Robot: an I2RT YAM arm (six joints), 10 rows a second.
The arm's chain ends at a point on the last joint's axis. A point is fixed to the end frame.
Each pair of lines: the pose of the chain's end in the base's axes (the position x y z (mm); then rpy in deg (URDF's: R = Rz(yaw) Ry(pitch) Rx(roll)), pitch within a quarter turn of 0, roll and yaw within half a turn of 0), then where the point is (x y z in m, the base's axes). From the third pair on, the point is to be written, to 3 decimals.
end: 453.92 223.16 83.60 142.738 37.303 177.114
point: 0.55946 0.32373 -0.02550
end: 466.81 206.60 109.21 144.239 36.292 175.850
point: 0.57393 0.30094 -0.00384
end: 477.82 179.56 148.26 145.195 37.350 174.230
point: 0.590 0.268 0.036
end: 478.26 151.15 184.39 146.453 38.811 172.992
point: 0.596 0.233 0.073
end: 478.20 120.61 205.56 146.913 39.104 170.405
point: 0.601 0.196 0.094
